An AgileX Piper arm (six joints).
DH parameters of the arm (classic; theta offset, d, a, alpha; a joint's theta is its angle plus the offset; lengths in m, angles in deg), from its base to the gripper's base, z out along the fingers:
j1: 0 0.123 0 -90
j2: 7.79 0 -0.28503 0
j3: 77.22 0 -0.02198 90
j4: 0 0.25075 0 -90
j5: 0 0 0 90
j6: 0 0.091 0 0
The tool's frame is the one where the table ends.
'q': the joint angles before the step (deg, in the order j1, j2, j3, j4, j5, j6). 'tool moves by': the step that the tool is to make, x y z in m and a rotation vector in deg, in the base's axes. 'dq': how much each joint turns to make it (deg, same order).
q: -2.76 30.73 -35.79 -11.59 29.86 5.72
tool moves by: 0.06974 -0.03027 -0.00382 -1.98 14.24 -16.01
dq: -1.66 21.01 -8.64 -22.61 7.24 22.38
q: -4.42 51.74 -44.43 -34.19 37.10 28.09
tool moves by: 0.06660 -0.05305 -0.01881 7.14 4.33 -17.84
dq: -10.09 19.77 -9.87 -3.52 0.46 13.53
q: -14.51 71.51 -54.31 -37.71 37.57 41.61
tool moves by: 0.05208 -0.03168 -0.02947 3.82 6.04 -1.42
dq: -4.03 14.51 -8.56 5.17 -0.98 -4.99
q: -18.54 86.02 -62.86 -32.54 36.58 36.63
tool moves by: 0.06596 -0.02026 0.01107 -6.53 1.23 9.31
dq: -0.05 12.26 -16.29 1.71 -1.12 -13.15
